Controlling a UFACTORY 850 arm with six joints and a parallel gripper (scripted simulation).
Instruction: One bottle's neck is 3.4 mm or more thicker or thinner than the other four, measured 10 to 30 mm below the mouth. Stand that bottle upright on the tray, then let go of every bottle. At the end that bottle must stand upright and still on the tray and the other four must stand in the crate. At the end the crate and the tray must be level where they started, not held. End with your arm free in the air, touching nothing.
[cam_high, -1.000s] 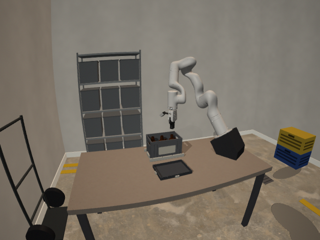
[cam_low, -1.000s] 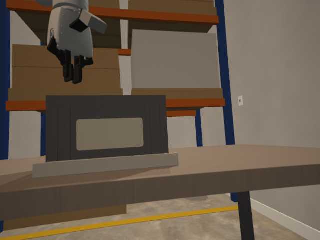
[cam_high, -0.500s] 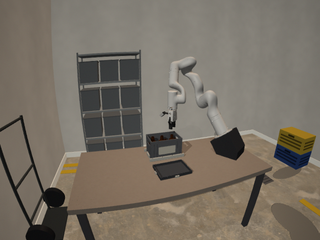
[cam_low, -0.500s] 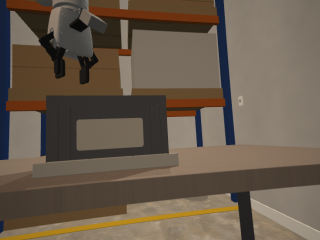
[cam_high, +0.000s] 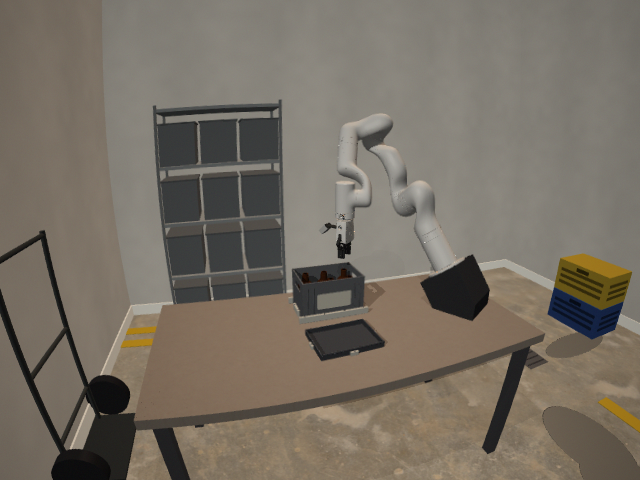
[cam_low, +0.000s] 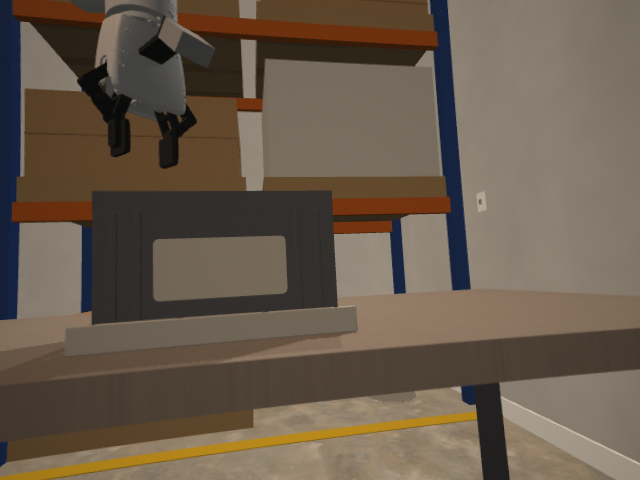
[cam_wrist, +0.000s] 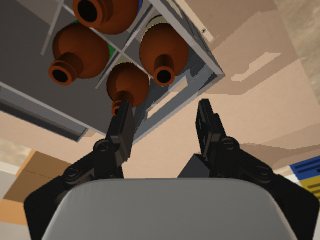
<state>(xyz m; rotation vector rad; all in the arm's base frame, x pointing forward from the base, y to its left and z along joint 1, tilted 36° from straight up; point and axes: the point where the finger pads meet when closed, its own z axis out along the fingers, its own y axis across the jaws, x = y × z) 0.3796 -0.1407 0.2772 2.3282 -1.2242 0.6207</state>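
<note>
Right now the bottle is 160 mm below my hand. Round my hand: black tray: 200 mm ahead, 280 mm to the left, 230 mm below; then dark grey crate: 100 mm ahead, 20 mm to the left, 160 mm below.
</note>
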